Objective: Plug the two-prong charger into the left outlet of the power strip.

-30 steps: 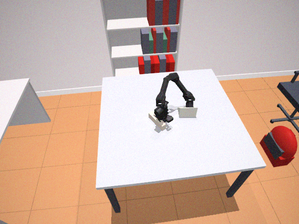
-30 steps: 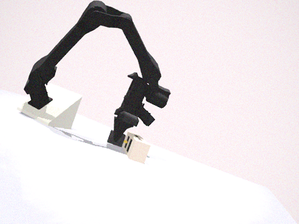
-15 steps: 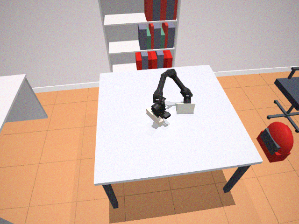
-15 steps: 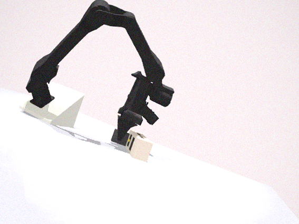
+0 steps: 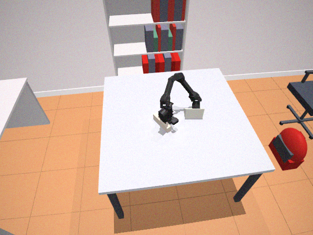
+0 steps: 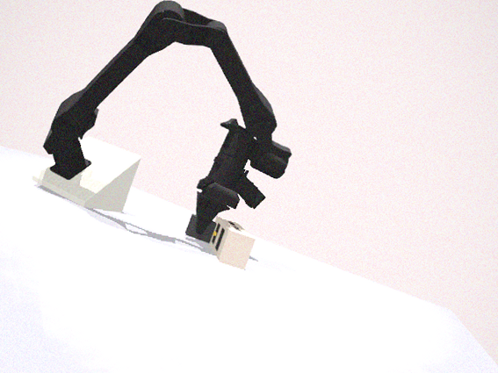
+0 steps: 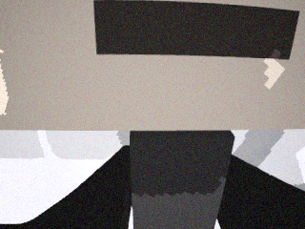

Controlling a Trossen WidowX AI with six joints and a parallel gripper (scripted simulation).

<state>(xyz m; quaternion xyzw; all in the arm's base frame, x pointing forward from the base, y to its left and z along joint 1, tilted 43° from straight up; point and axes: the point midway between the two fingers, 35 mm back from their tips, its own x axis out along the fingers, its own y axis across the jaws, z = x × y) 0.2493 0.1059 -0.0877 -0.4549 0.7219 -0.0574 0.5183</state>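
The charger is 10 mm ahead of my gripper tip, 10 mm to the left of it and 10 mm above it.
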